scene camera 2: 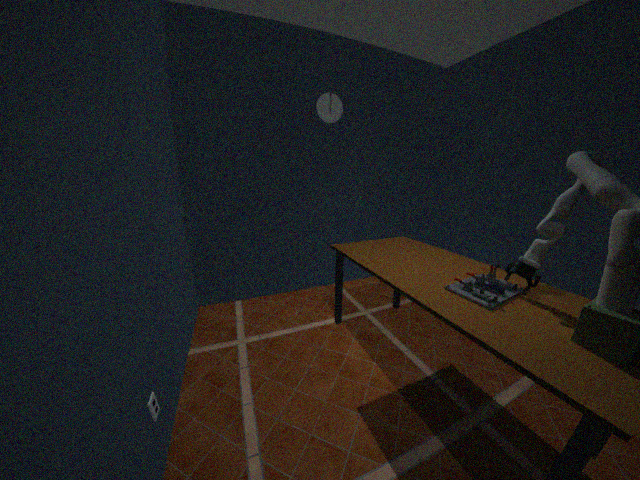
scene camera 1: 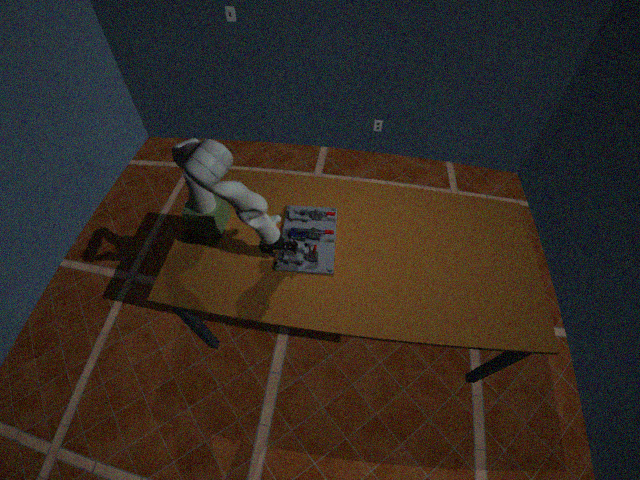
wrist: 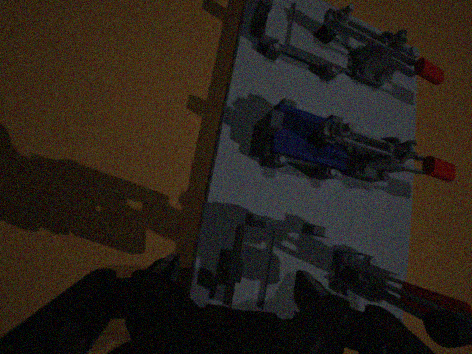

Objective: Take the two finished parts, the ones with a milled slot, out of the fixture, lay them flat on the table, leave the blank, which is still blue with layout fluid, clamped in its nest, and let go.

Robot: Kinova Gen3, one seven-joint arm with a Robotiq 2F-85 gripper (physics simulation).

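Frame: origin at the arm's base, x left, y back, z up, level; millimetres.
Seen in the pictures: gripper, between the fingertips: [scene camera 2: 515, 285] [scene camera 1: 284, 254] [wrist: 237, 275]; arm's base, origin of its link: [scene camera 2: 613, 306] [scene camera 1: 205, 205].
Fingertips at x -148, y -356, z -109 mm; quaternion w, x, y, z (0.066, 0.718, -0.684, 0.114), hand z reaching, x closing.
Observation:
Offsets run from my fingertips to a thing's middle. "pt": to the spot under its first point. Level surfaces: height alone.
The grey fixture plate @[dx +116, dy -88, dz -28 mm] [scene camera 1: 326, 262] [wrist: 310, 200] carries three nests. In the wrist view, the blue blank @[dx +116, dy -45, dz -5 mm] [wrist: 302, 142] [scene camera 1: 294, 233] sits in the middle nest under its lowered clamp. One slotted grey part @[dx +226, dy -35, dz -10 mm] [wrist: 277, 25] lies in the top nest, also under a lowered clamp. The other slotted part @[dx +6, dy -40, dz -7 mm] [wrist: 253, 282] lies in the bottom nest in the gripper's shadow; its clamp's red handle @[pt dx -2, dy -125, dz +51 mm] [scene camera 1: 314, 250] stands up in scene view 1. My gripper [wrist: 237, 275] [scene camera 1: 284, 246] [scene camera 2: 519, 283] is open and empty, low at this nest, its fingertips at either side of the part. The depth of the fingertips is unclear.
Red handles of the top clamp @[pt dx +221, dy -168, dz +16 mm] [wrist: 430, 70] and middle clamp @[pt dx +114, dy -166, dz +26 mm] [wrist: 439, 168] point out past the plate's edge. The bottom clamp's handle @[pt dx +12, dy -121, dz +52 mm] [wrist: 432, 296] is close to the right finger. The wooden table @[dz -36 mm] [scene camera 1: 439, 258] [scene camera 2: 403, 258] extends beyond the plate. The light is dim.

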